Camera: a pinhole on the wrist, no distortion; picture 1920 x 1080 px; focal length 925.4 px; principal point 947.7 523.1 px. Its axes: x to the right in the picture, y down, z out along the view. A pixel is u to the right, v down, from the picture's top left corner.
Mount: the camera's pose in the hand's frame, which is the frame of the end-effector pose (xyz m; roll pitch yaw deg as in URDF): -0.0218 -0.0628 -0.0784 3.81 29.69 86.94
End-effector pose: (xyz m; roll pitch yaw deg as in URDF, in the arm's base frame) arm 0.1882 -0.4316 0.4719 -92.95 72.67 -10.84
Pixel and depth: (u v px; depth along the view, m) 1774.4 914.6 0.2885
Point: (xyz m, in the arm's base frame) -0.1310 -0.3349 0.4779
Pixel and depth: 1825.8 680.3 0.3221
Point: -0.1590 -0.3308 0.3933
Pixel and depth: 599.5 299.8 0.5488
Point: 0.2864 0.0490 0.3154
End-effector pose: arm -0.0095 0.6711 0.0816 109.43 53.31 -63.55
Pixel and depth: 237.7 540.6 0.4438
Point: -0.4741 0.7030 -0.0879
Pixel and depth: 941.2 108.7 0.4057
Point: -0.2071 0.4209 -0.0620
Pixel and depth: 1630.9 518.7 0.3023
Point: -0.0642 0.4182 0.2097
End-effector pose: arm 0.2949 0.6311 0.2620 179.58 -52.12 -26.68
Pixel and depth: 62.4 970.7 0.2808
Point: 0.4976 0.6908 -0.0396
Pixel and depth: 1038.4 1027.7 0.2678
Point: 0.2751 0.5237 0.0596
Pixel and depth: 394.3 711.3 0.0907
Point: 0.3249 0.6872 0.2174
